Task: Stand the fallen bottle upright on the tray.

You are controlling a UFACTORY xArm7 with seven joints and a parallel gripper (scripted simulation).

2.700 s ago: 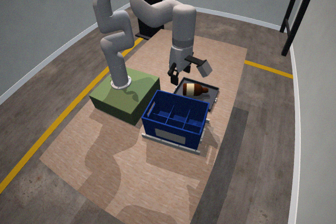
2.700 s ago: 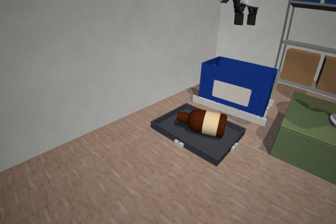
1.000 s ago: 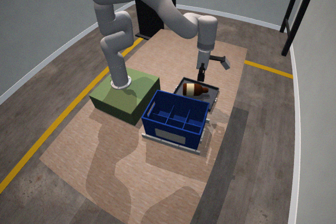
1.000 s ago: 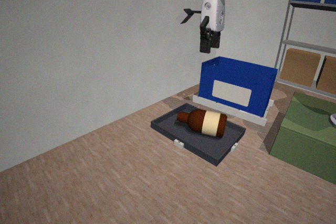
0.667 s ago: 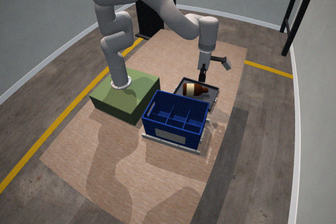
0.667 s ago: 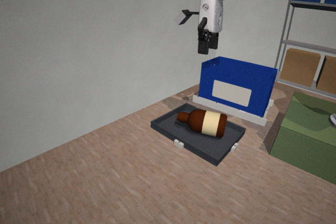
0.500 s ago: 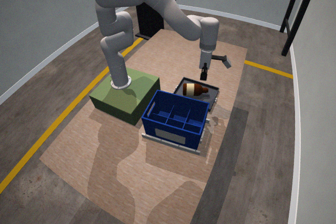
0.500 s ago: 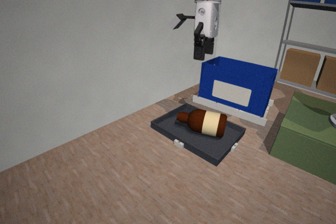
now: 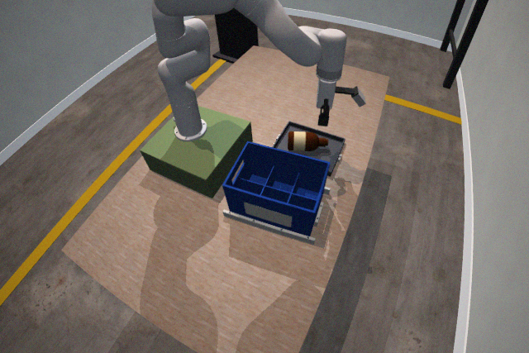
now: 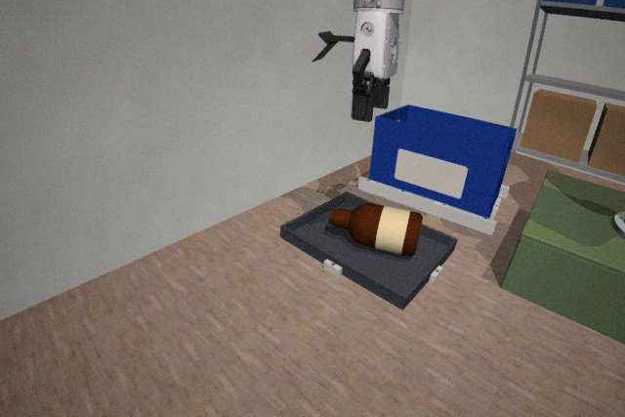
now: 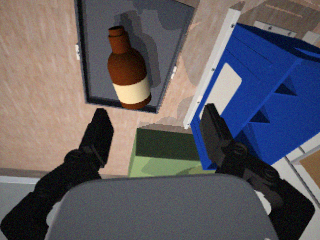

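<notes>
Now: the brown bottle 190 mm below my hand, 60 mm behind it and 30 mm to the left of it. Round my hand: dark grey tray 220 mm below, 50 mm behind, 30 mm to the left; then blue crate 250 mm to the right, 150 mm below, 10 mm behind.
</notes>
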